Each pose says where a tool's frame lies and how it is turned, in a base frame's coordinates. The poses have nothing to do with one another.
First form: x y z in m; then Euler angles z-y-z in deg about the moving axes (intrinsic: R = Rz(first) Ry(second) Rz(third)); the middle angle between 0 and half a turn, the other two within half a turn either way.
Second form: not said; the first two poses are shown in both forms.
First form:
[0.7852 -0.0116 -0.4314 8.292 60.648 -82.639]
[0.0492 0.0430 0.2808 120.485 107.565 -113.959]
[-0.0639 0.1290 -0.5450 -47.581 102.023 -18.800]
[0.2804 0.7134 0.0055 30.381 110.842 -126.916]
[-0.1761 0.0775 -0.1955 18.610 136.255 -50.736]
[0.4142 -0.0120 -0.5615 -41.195 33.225 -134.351]
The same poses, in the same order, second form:
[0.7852 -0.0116 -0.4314 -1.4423 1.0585 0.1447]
[0.0492 0.0430 0.2808 -1.9890 1.8774 2.1029]
[-0.0639 0.1290 -0.5450 -0.3281 1.7806 -0.8304]
[0.2804 0.7134 0.0055 -2.2151 1.9346 0.5302]
[-0.1761 0.0775 -0.1955 -0.8855 2.3781 0.3248]
[0.4142 -0.0120 -0.5615 -2.3449 0.5799 -0.7190]

